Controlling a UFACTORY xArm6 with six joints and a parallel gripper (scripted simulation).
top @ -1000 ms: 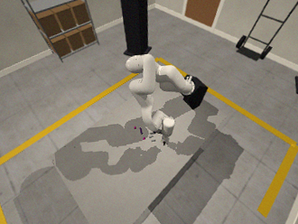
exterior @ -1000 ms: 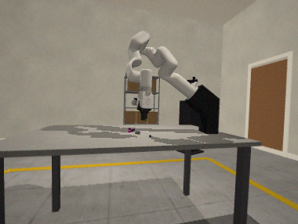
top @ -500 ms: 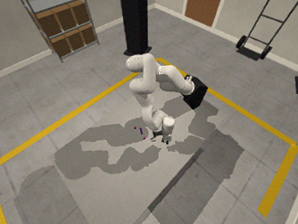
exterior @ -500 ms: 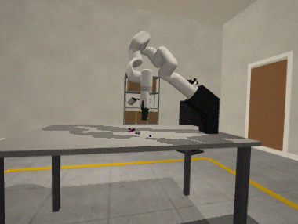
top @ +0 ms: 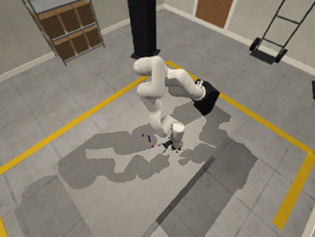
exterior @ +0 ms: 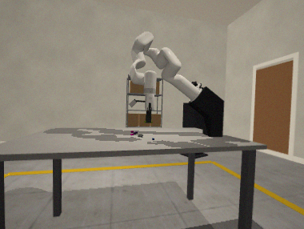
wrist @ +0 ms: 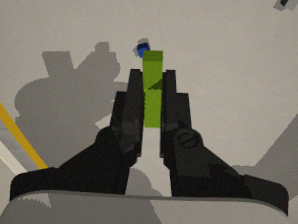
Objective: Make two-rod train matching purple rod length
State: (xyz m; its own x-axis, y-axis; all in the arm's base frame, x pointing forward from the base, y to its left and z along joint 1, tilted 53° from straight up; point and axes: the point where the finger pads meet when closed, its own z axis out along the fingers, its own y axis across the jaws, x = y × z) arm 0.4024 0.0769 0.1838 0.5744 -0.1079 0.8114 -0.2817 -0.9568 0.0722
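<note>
Now: the blue rod 12 cm below my hand, 3 cm to the left of it and 2 cm behind it. Also, from my hand: lime rod: 2 cm below; purple rod: 23 cm to the right, 12 cm below, 3 cm behind.
</note>
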